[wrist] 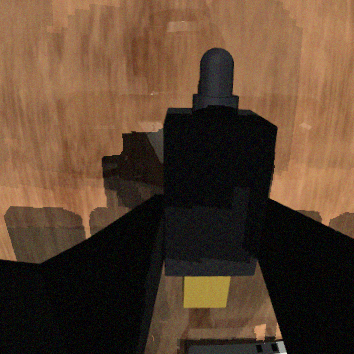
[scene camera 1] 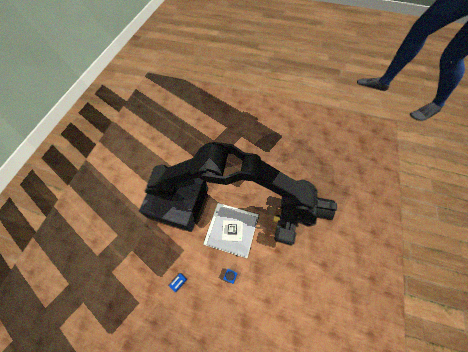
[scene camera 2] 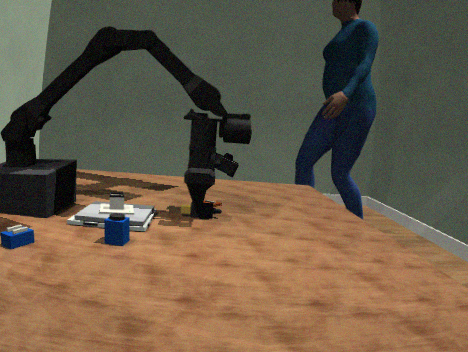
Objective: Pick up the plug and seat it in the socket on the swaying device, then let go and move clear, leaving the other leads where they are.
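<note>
The plug [wrist: 215, 160], a black block with a rounded grey stub at one end and a yellow tip [scene camera 1: 276, 219] [scene camera 2: 186, 210] [wrist: 206, 291] at the other, lies at table level, its tip towards the device. My gripper [scene camera 2: 201, 210] [wrist: 209, 207] points straight down and is shut on the plug's black body, one finger against each side. In scene camera 1 the arm hides most of the plug. The device [scene camera 1: 215, 236] [scene camera 2: 145, 214] is a flat grey-white slab beside the plug; its edge shows at the bottom of the wrist view. The socket [scene camera 1: 232, 229] [scene camera 2: 116, 201] stands upright on its cream pad.
A blue block with a dark round top [scene camera 1: 230, 276] [scene camera 2: 117, 231] stands near the device. A low blue block with white bars [scene camera 1: 177, 282] [scene camera 2: 17, 238] lies further left. Small orange parts [scene camera 2: 215, 203] show behind the fingers. A person [scene camera 1: 445, 65] [scene camera 2: 350, 75] stands beyond the table.
</note>
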